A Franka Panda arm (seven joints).
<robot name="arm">
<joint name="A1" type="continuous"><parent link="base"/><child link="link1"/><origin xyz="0 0 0.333" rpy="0 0 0"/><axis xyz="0 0 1"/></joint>
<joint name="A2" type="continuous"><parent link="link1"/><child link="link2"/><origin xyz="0 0 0" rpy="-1.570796 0 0"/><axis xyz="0 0 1"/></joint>
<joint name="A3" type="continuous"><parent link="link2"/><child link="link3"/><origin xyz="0 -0.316 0" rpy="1.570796 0 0"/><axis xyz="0 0 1"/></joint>
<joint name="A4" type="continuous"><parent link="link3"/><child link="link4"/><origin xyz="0.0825 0 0" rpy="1.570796 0 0"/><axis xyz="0 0 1"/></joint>
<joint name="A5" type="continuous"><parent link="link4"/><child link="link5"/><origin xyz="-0.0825 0.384 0" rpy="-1.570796 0 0"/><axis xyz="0 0 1"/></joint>
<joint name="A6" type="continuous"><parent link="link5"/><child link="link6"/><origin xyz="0 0 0" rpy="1.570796 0 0"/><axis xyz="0 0 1"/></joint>
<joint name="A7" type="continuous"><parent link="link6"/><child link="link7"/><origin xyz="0.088 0 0" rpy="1.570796 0 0"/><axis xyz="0 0 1"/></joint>
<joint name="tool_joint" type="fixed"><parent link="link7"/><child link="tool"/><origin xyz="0 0 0.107" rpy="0 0 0"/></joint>
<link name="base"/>
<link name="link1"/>
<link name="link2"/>
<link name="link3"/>
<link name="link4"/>
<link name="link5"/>
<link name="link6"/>
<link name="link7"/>
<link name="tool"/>
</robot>
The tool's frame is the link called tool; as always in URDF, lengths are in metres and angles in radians. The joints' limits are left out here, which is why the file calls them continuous.
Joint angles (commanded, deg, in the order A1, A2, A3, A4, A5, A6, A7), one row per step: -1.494 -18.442 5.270 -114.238 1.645 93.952 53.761; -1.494 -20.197 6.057 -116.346 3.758 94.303 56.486; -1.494 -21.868 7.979 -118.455 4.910 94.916 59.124; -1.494 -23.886 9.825 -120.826 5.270 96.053 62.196; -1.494 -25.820 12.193 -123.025 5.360 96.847 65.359; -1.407 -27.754 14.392 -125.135 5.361 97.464 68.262; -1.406 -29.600 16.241 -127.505 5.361 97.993 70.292; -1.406 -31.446 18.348 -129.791 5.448 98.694 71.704; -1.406 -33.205 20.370 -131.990 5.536 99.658 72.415; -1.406 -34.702 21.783 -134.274 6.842 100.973 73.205; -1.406 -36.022 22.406 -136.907 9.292 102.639 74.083; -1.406 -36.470 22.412 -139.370 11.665 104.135 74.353; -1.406 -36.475 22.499 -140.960 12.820 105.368 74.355; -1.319 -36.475 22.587 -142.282 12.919 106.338 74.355; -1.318 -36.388 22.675 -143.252 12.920 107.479 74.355; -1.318 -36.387 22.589 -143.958 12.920 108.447 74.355; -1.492 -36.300 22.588 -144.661 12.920 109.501 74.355; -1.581 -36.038 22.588 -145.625 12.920 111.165 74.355; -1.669 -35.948 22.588 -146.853 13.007 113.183 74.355
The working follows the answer.
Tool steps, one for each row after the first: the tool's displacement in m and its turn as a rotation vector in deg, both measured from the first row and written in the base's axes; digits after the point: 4 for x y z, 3 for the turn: -0.0104 0.0102 -0.0035 1.577 0.171 -2.278; -0.0210 0.0281 -0.0082 1.755 0.165 -3.361; -0.0327 0.0433 -0.0123 1.116 -0.541 -4.939; -0.0454 0.0617 -0.0173 -0.101 -1.091 -6.139; -0.0586 0.0783 -0.0225 -1.429 -1.653 -7.191; -0.0713 0.0900 -0.0310 -2.763 -1.846 -7.861; -0.0842 0.1031 -0.0396 -4.144 -2.316 -7.761; -0.0960 0.1147 -0.0482 -5.449 -3.046 -7.081; -0.1054 0.1229 -0.0583 -5.288 -3.383 -7.292; -0.1127 0.1258 -0.0709 -3.700 -3.156 -8.645; -0.1158 0.1241 -0.0863 -1.911 -2.037 -9.968; -0.1168 0.1229 -0.0975 -1.100 -1.417 -10.545; -0.1179 0.1211 -0.1069 -1.245 -1.118 -10.698; -0.1177 0.1197 -0.1137 -1.304 -1.244 -10.830; -0.1172 0.1177 -0.1178 -1.215 -1.521 -11.048; -0.1161 0.1153 -0.1224 -1.159 -1.801 -11.368; -0.1143 0.1129 -0.1291 -1.028 -2.253 -11.652; -0.1132 0.1100 -0.1365 -0.808 -2.954 -12.023
Tool pose at each row, in the base's axes (x y z in m, rotation vector in deg; rounded; the steps above come from the unrounded poses): 0.4520 0.0381 0.5917 161.986 -76.264 -2.606; 0.4416 0.0483 0.5882 -160.877 79.640 3.936; 0.4310 0.0662 0.5835 -159.956 81.071 4.055; 0.4193 0.0815 0.5794 -159.065 83.411 2.653; 0.4066 0.0999 0.5744 158.091 -85.059 -1.074; 0.3934 0.1164 0.5692 156.459 -86.084 0.592; 0.3807 0.1282 0.5607 154.957 -86.483 1.729; 0.3678 0.1412 0.5521 154.078 -85.860 3.281; 0.3560 0.1529 0.5435 153.757 -84.532 5.136; 0.3466 0.1610 0.5333 153.849 -84.949 5.504; 0.3393 0.1639 0.5208 154.071 -87.409 4.165; 0.3362 0.1622 0.5054 154.118 -89.743 1.417; 0.3352 0.1610 0.4942 154.093 -90.744 0.002; 0.3341 0.1593 0.4848 153.749 -90.822 -0.324; 0.3343 0.1578 0.4780 153.645 -91.002 -0.110; 0.3349 0.1559 0.4739 153.647 -91.395 0.219; 0.3360 0.1534 0.4693 153.541 -91.912 0.572; 0.3377 0.1511 0.4625 153.581 -92.451 1.122; 0.3388 0.1482 0.4552 153.707 -93.200 1.968

